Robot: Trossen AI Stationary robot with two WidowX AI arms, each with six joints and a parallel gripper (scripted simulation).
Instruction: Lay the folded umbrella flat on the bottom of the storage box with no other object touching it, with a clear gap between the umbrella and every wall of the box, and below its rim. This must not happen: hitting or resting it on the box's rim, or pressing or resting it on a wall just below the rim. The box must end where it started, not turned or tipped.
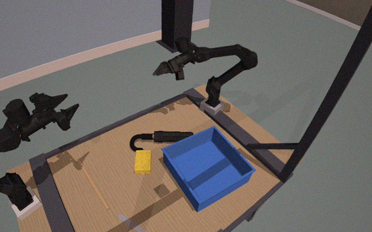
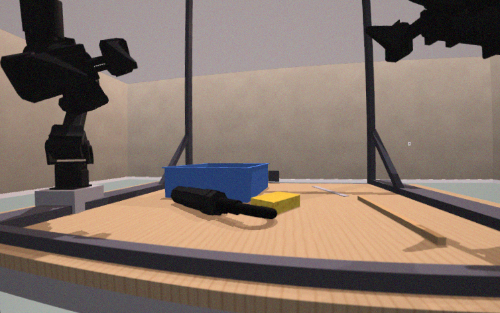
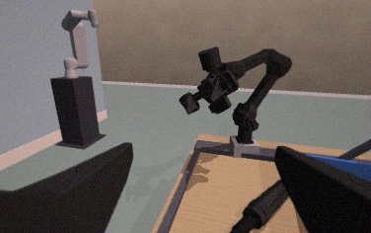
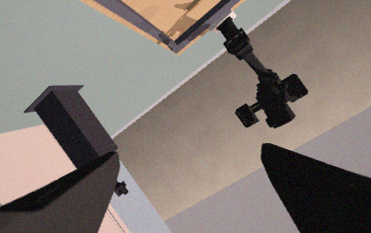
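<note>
The black folded umbrella is 25 cm below my right hand, 19 cm behind it and 12 cm to the left of it. Also, from my right hand: blue storage box: 44 cm behind, 22 cm below, 6 cm to the left; then thin wooden stick: 50 cm to the left, 26 cm below, 20 cm behind; then grey strip: 50 cm behind, 44 cm to the left, 27 cm below.
</note>
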